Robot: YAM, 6 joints.
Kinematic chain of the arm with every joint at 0, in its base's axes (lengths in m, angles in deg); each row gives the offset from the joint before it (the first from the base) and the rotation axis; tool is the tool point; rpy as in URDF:
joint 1: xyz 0 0 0.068 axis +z
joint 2: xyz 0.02 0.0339 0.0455 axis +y
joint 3: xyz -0.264 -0.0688 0 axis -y
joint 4: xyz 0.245 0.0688 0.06 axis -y
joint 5: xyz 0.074 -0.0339 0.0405 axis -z
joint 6: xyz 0.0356 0 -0.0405 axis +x
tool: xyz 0 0 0 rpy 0 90 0
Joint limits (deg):
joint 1: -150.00..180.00
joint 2: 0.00..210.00
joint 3: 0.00..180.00
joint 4: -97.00..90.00
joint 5: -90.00..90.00
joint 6: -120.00..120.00
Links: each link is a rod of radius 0.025 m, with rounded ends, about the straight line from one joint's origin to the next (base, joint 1, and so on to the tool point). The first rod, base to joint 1, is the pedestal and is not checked.
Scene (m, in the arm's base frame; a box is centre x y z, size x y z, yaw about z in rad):
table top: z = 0
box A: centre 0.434 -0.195 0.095 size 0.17 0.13 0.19 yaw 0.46
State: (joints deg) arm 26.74 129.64 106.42 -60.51 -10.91 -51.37
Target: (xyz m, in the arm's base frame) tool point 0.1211 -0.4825 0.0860
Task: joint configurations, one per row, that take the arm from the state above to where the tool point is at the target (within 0.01 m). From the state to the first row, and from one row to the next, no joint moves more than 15 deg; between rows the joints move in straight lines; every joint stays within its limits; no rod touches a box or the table.
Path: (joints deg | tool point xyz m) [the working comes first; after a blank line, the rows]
Joints at the target: -76.16 145.07 115.02 -50.00 -3.46 -51.37
Straight joint move there: touches box A.

1: 13.10 129.64 114.08 -60.81 -1.13 -58.10 | 0.4541 0.1064 0.2024
2: -0.54 129.63 121.74 -61.11 8.65 -64.83 | 0.4784 -0.0099 0.2407
3: -14.18 129.63 129.40 -61.42 18.43 -71.56 | 0.4673 -0.1297 0.2810
4: -27.82 129.63 137.06 -61.72 28.21 -78.29 | 0.4212 -0.2413 0.3224
5: -39.91 133.49 131.55 -58.79 20.30 -71.56 | 0.3764 -0.3310 0.2630
6: -51.99 137.35 126.04 -55.86 12.38 -64.83 | 0.3071 -0.4053 0.2029
7: -64.07 141.21 120.53 -52.93 4.46 -58.10 | 0.2192 -0.4572 0.1435
8: -76.16 145.07 115.02 -50.00 -3.46 -51.37 | 0.1211 -0.4825 0.0860

